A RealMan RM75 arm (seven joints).
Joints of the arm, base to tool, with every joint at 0 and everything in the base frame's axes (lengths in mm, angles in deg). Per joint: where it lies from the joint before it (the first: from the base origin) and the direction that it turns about. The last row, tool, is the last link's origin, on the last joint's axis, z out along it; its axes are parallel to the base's.
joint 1: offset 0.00 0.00 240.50 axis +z
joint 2: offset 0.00 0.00 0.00 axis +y
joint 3: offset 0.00 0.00 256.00 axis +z
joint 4: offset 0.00 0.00 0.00 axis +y
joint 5: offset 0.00 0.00 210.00 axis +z
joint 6: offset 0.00 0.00 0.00 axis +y
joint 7: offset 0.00 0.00 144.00 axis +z
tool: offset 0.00 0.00 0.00
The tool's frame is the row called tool.
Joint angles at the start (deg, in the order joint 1, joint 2, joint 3, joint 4, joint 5, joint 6, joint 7): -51.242 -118.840 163.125 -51.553 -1.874 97.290 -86.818
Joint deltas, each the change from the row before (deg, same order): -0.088 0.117 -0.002 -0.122 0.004 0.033 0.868; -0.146 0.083 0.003 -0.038 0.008 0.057 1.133; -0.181 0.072 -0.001 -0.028 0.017 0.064 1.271; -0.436 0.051 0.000 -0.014 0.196 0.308 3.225; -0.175 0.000 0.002 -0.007 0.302 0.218 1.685
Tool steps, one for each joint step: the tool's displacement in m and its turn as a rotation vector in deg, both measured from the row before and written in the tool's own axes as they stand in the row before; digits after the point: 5 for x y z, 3 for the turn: 0.00094 -0.00068 -0.00103 0.178 0.030 0.980; 0.00130 -0.00024 -0.00039 0.022 0.040 1.290; 0.00152 -0.00014 -0.00021 -0.014 0.044 1.454; 0.00306 0.00076 0.00047 -0.376 -0.025 3.616; 0.00070 0.00066 0.00031 -0.303 -0.207 1.808
